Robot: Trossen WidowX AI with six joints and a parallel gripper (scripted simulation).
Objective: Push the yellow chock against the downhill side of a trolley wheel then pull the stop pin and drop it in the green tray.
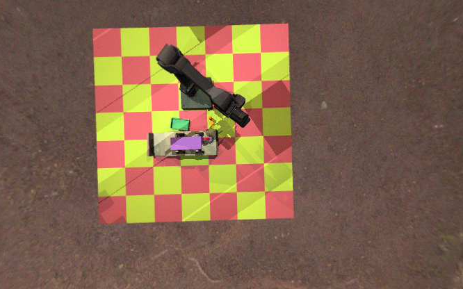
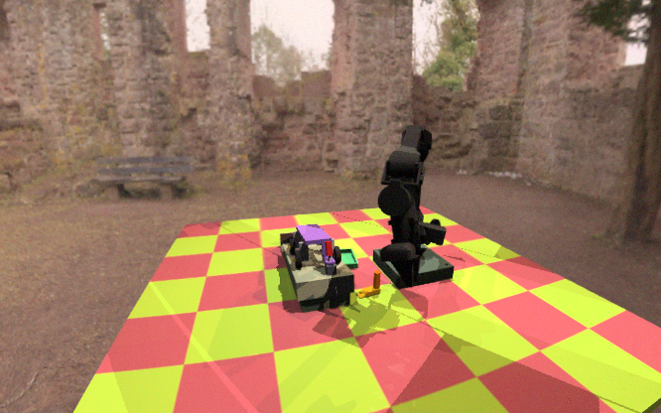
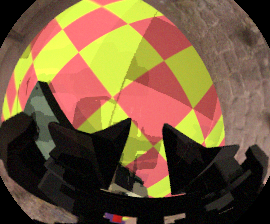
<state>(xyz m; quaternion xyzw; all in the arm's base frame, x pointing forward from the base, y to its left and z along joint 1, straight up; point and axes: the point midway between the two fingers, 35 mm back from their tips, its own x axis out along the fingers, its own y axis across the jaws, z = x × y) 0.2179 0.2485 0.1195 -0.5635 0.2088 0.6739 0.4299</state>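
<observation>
The yellow chock lies 10 mm behind my gripper tip, 170 mm to the right of it and 110 mm below it. Round my gripper tip: red-headed stop pin (110 mm ahead, 200 mm to the right); trolley (110 mm ahead, 320 mm to the right, 20 mm below); green tray (30 mm behind, 380 mm to the right, 140 mm below).
</observation>
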